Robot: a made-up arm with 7 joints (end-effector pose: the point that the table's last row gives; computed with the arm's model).
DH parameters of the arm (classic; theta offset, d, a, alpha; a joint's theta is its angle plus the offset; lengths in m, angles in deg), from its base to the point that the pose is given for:
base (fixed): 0 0 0 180
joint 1: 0 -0.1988 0 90
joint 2: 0 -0.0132 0 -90
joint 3: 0 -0.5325 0 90
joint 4: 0 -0.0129 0 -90
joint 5: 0 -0.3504 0 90
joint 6: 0 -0.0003 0 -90
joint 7: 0 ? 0 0
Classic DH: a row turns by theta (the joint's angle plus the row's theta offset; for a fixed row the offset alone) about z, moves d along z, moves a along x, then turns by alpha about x.
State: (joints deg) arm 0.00 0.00 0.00 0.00 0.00 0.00 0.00
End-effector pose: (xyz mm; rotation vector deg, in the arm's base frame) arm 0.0 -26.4 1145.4 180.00 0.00 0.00
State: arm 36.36 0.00 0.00 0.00 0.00 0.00 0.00
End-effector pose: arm -15.7 -21.3 1145.4 171.01 -56.16 0.00
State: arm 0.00 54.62 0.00 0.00 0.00 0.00 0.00
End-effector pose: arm 771.8 -26.4 746.9 159.94 0.00 -82.58
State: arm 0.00 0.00 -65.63 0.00 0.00 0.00 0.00
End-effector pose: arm 12.0 -18.6 1145.4 151.28 97.55 0.00
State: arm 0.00 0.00 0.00 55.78 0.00 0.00 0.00
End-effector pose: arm 342.4 -26.4 964.2 159.09 0.00 -84.20
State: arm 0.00 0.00 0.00 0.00 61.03 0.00 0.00
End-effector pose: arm -0.3 -26.2 1145.4 155.07 -91.40 0.00
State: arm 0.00 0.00 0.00 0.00 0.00 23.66 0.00
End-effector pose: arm 25.6 -26.4 1140.0 176.18 0.00 -36.90
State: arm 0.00 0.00 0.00 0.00 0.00 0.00 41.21
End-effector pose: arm 0.0 -26.4 1145.4 168.49 -63.35 0.00
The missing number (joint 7, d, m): -0.0637
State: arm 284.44 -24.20 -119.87 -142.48 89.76 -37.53 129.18
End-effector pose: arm 230.6 -56.9 434.8 52.93 -30.83 -138.81
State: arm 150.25 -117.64 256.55 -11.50 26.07 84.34 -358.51
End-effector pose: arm 695.3 418.9 -177.1 21.51 -102.82 -76.55
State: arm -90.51 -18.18 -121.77 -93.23 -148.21 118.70 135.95
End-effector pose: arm 291.2 1.6 690.3 -26.09 7.91 -16.91
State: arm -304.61 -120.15 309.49 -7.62 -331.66 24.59 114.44
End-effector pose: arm -506.0 638.8 -273.4 -24.15 96.15 -117.63
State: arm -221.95 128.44 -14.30 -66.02 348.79 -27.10 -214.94
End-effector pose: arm -645.5 -410.5 68.5 117.53 98.49 48.65
